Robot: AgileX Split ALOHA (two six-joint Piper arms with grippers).
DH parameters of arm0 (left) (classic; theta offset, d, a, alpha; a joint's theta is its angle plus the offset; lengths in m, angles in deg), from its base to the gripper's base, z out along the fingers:
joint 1: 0 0.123 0 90
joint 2: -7.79 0 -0.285 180
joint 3: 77.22 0 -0.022 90
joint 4: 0 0.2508 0 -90
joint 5: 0 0 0.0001 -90
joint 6: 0 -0.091 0 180
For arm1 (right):
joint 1: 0 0.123 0 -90
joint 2: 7.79 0 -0.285 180
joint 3: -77.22 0 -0.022 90
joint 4: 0 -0.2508 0 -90
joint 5: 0 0 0.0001 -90
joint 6: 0 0.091 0 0
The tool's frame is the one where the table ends.
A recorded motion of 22 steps. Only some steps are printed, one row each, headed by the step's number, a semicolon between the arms.
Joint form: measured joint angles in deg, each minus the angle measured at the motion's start. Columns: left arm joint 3, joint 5, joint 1, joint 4, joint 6, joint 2; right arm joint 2, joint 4, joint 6, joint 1, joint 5, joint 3.
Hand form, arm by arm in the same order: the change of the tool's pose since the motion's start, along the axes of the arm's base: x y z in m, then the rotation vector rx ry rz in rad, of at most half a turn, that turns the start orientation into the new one. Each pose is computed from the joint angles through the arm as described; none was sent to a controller.
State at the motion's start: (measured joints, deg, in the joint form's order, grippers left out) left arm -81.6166 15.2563 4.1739 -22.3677 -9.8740 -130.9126; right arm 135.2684 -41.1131 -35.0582 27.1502 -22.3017 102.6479
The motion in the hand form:
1: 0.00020 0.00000 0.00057 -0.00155 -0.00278 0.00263; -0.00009 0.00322 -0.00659 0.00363 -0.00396 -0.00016
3: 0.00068 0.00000 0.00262 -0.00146 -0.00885 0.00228; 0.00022 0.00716 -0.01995 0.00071 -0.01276 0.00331
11: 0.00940 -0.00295 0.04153 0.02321 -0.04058 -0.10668; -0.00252 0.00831 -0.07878 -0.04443 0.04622 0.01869
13: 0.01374 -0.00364 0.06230 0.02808 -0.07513 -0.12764; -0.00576 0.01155 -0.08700 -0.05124 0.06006 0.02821
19: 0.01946 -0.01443 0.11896 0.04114 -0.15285 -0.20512; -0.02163 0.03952 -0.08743 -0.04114 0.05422 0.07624
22: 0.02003 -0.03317 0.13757 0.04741 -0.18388 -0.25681; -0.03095 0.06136 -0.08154 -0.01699 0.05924 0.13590
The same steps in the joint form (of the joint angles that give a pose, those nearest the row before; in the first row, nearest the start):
1: 0.00 -0.10 0.00 -0.18 0.00 0.06; 0.86 -1.66 -1.53 0.35 1.05 0.00
3: -0.05 -0.16 0.00 -0.38 -0.21 0.28; 2.55 -4.54 -4.83 0.79 2.80 0.00
11: -3.96 6.19 0.00 -0.14 -5.26 3.55; 9.22 -9.25 -10.77 1.06 4.37 0.00
13: -5.86 7.98 0.00 -0.14 -6.07 5.17; 10.12 -9.44 -10.98 1.52 4.32 0.00
19: -11.09 13.77 -1.01 0.30 -7.76 9.47; 10.44 -10.75 -11.47 5.07 4.91 0.39
22: -12.76 15.15 -3.23 0.80 -7.87 10.84; 10.85 -11.36 -11.61 7.30 2.68 2.58

